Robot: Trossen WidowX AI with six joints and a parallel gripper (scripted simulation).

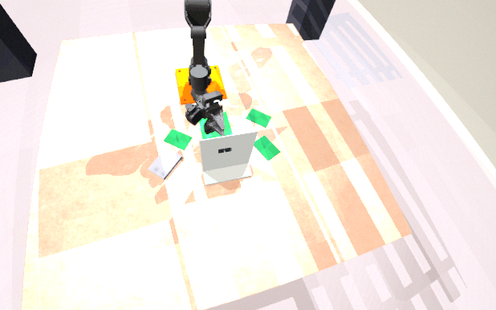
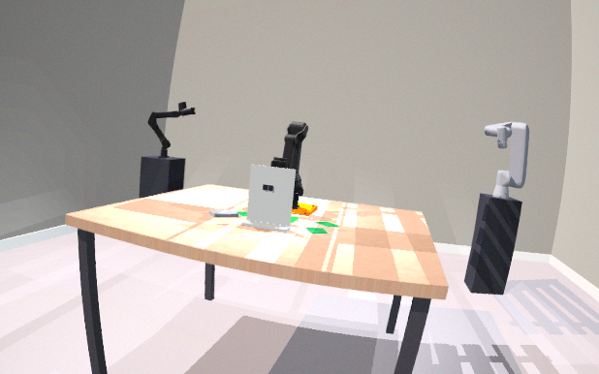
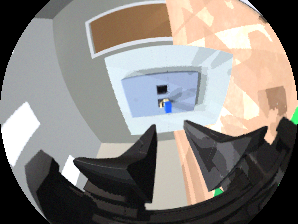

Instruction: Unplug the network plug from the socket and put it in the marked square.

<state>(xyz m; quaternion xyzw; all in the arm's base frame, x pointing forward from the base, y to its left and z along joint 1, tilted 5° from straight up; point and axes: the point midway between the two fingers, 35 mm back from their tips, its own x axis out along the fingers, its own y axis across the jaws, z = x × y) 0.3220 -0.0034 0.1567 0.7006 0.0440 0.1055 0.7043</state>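
Right now my gripper tip is 50 mm short of the blue network plug. From my gripper tip the other things lie so: flat grey card (10 mm behind, 210 mm to the right, 140 mm below); then grey panel (70 mm ahead, 10 mm to the right, 50 mm below).
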